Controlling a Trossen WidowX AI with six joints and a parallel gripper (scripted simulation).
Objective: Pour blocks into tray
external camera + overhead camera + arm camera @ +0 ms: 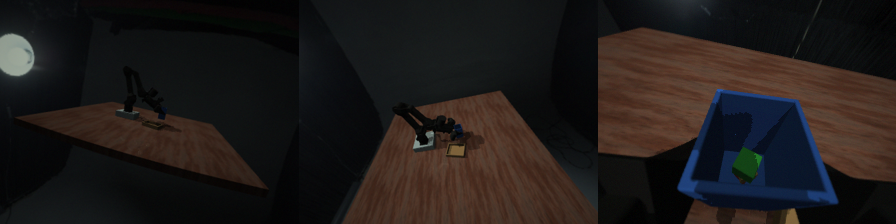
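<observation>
Now: the green block 30 mm behind my gripper tip and 10 mm to the right of it. The rest, counted from my gripper tip: blue cup 20 mm below, 20 mm behind, 10 mm to the right.
</observation>
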